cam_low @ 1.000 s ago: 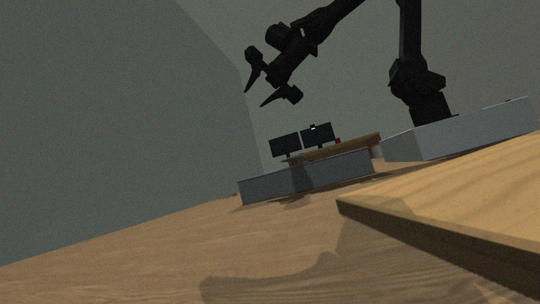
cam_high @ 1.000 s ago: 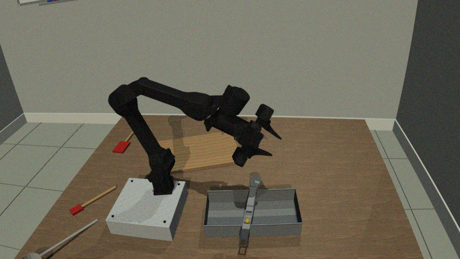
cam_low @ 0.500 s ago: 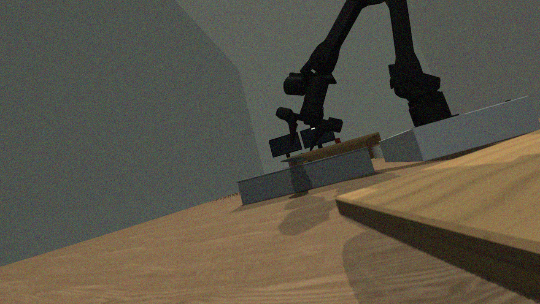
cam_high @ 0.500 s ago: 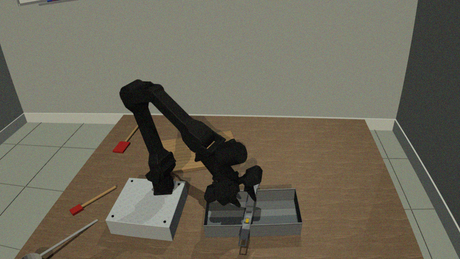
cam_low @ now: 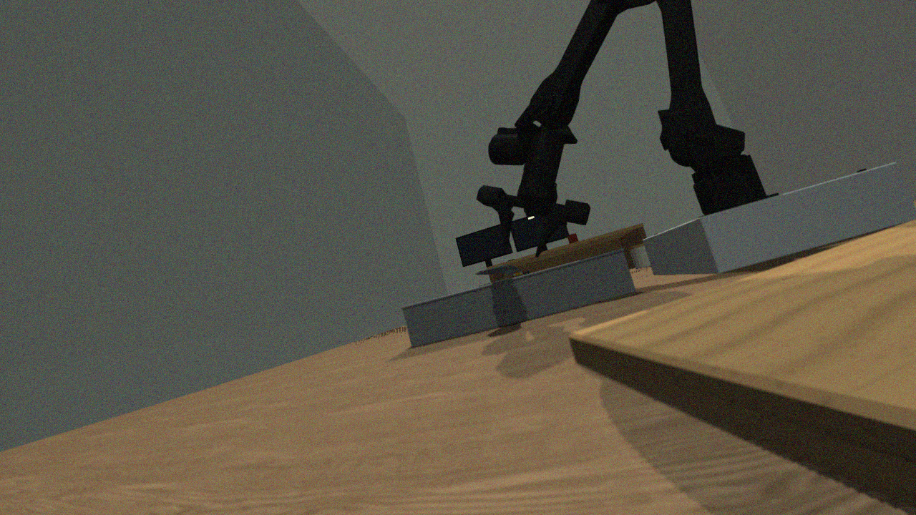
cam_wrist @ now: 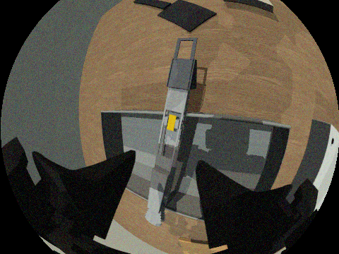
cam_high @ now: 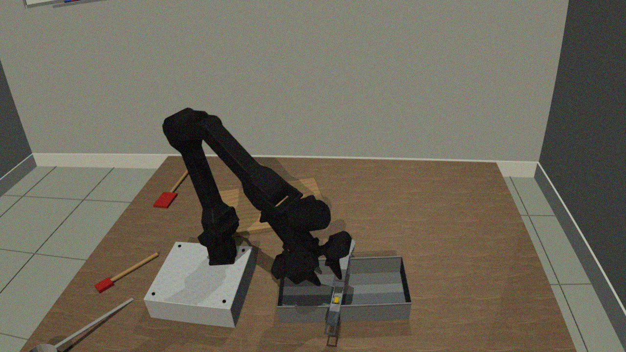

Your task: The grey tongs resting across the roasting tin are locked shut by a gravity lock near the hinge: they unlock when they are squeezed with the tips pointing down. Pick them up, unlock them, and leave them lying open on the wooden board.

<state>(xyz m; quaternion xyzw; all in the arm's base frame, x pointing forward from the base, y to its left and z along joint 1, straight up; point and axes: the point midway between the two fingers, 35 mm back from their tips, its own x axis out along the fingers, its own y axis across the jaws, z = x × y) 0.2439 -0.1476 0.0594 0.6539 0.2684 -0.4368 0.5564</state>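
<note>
The yellow lock piece is 30 mm to the right of my gripper tip, 30 mm below it and 10 mm ahead of it. Also, from my gripper tip: roasting tin 70 mm below, 40 mm to the left, 30 mm ahead; wooden board 450 mm to the left, 150 mm behind, 90 mm below.
</note>
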